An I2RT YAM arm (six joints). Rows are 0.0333 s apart.
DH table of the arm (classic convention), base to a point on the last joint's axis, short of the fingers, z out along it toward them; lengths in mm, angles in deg. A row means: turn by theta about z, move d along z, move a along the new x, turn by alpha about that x. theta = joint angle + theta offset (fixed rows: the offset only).
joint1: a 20, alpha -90, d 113.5, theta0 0
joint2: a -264, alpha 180, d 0, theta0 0
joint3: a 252.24, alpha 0, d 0, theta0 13.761
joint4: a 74, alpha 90, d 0, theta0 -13.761
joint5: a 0, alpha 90, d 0, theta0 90
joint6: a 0, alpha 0, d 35.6, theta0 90
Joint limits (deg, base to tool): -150..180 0..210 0..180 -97..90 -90..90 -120..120
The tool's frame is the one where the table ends.
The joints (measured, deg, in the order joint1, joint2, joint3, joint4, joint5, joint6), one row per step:
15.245 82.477 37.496 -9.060 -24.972 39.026
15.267 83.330 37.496 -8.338 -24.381 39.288
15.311 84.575 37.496 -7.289 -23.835 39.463
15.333 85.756 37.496 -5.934 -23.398 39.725
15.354 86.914 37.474 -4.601 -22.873 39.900
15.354 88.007 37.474 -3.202 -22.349 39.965
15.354 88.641 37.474 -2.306 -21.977 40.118
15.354 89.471 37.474 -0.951 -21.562 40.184
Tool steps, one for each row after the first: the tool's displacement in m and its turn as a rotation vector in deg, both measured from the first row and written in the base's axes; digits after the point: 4 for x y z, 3 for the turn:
0.0018 0.0003 -0.0030 -0.390 0.143 -0.517
0.0043 0.0008 -0.0073 -0.799 0.308 -0.922
0.0071 0.0014 -0.0111 -0.985 0.186 -1.351
0.0096 0.0019 -0.0149 -1.280 0.017 -1.770
0.0124 0.0024 -0.0183 -1.574 -0.357 -2.132
0.0140 0.0026 -0.0203 -1.724 -0.609 -2.470
0.0164 0.0030 -0.0226 -1.866 -1.169 -2.775

